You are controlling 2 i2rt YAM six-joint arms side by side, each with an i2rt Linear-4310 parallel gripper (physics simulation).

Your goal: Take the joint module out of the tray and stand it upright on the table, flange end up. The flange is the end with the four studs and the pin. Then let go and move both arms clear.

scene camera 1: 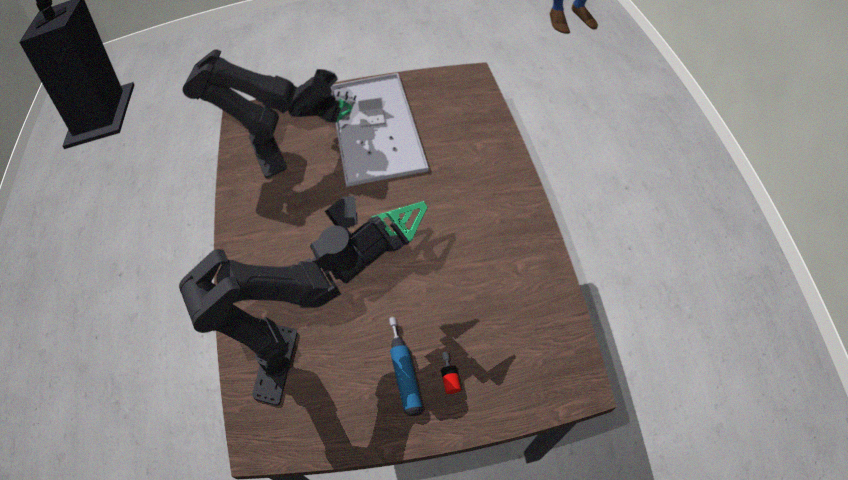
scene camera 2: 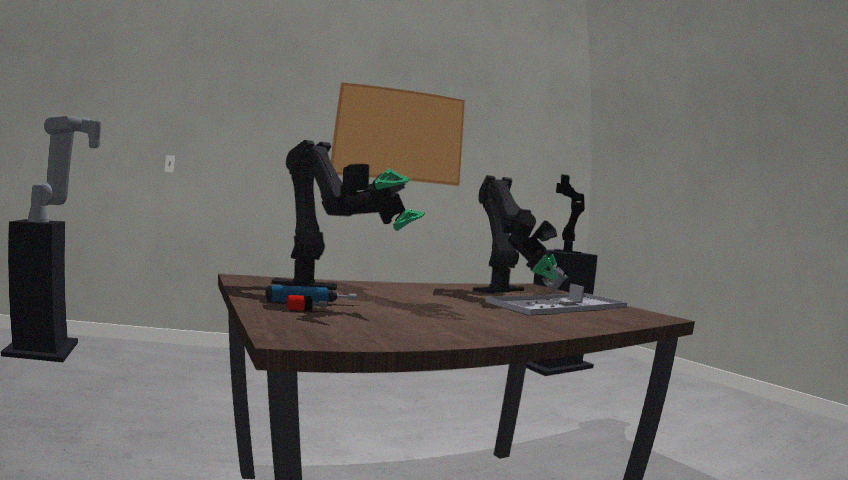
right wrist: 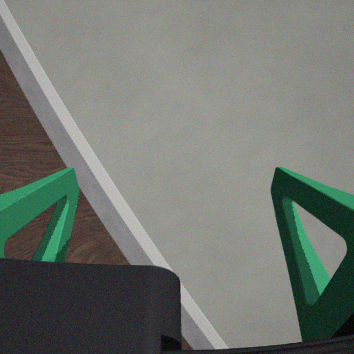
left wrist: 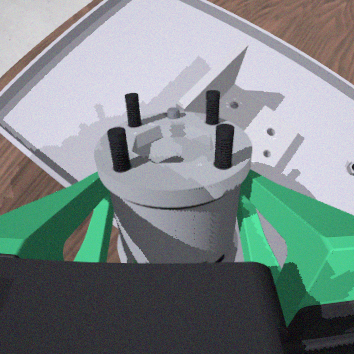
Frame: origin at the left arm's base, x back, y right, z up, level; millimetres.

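Seen in the pictures: left gripper, fingertip midpoint: [scene camera 1: 344, 104] [scene camera 2: 558, 278] [left wrist: 174, 176]; right gripper, fingertip midpoint: [scene camera 1: 417, 206] [scene camera 2: 416, 197] [right wrist: 174, 178]; left arm's base, origin of the base link: [scene camera 1: 267, 152] [scene camera 2: 499, 290]; right arm's base, origin of the base link: [scene camera 1: 275, 365] [scene camera 2: 303, 285].
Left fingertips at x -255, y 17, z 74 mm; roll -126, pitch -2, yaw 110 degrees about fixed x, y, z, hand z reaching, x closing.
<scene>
Offsets run from my left fingertips to a thing's top centre. "spot": to the spot under its first point. Level surfaces: height alone.
The grey joint module {dz +47, dx +6, dy +2 mm} [scene camera 1: 345, 95] [scene camera 2: 557, 279] [left wrist: 175, 187] is in my left gripper [scene camera 1: 343, 109] [scene camera 2: 552, 274] [left wrist: 174, 176], which is shut on its body. In the left wrist view the flange shows four black studs and a small pin, pointing up the picture. In scene camera 2 the module looks tilted and hangs above the far side of the tray {dz -57, dx -64, dy +55 mm} [scene camera 1: 407, 137] [scene camera 2: 577, 309] [left wrist: 90, 75]. Its lower end is hidden in the left wrist view. My right gripper [scene camera 1: 410, 220] [scene camera 2: 416, 196] [right wrist: 174, 178] is open and empty, high above the middle of the table.
A grey angle bracket [scene camera 1: 372, 104] [scene camera 2: 576, 293] stands in the tray, with several small dark parts nearby. A blue driver {spot: dz -33, dx +201, dy +772 mm} [scene camera 1: 405, 371] [scene camera 2: 303, 293] and a red-handled tool {dz -39, dx +115, dy +810 mm} [scene camera 1: 451, 380] [scene camera 2: 299, 302] lie on the table {dz -73 mm} [scene camera 1: 505, 237] [scene camera 2: 416, 333]. A person's feet [scene camera 1: 559, 20] show beyond the table.
</scene>
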